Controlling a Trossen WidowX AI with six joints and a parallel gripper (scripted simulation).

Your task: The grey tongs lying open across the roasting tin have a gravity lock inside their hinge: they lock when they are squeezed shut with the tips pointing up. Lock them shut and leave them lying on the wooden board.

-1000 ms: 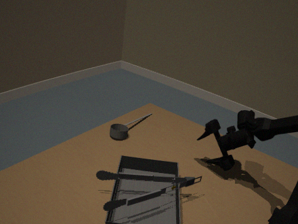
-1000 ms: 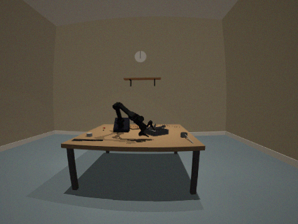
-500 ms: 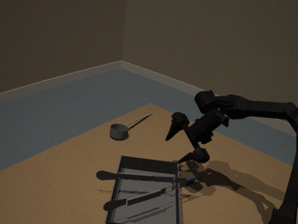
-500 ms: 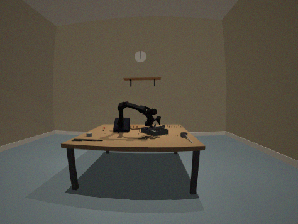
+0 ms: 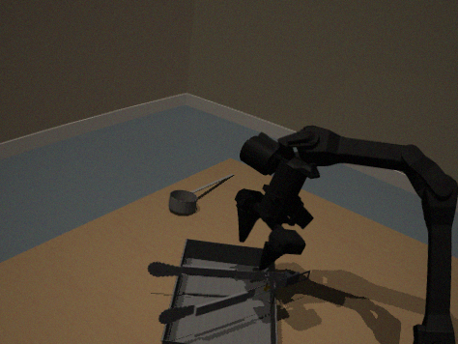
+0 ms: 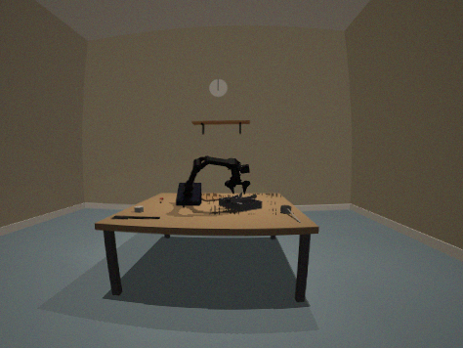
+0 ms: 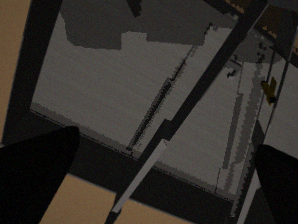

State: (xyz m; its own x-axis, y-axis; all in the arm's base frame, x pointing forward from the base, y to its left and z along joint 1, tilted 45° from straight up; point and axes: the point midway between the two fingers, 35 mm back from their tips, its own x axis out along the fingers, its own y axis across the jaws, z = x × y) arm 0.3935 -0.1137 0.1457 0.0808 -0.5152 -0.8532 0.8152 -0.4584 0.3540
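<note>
Right now my gripper tip is 6 cm past the yellow piece, 2 cm to the right of it and 4 cm above it. Round my gripper tip: wooden board: 22 cm behind, 52 cm to the left, 10 cm below; grey roasting tin: 1 cm ahead, 7 cm to the left, 8 cm below; small white cylinder: 73 cm behind, 8 cm to the right, 9 cm below.
</note>
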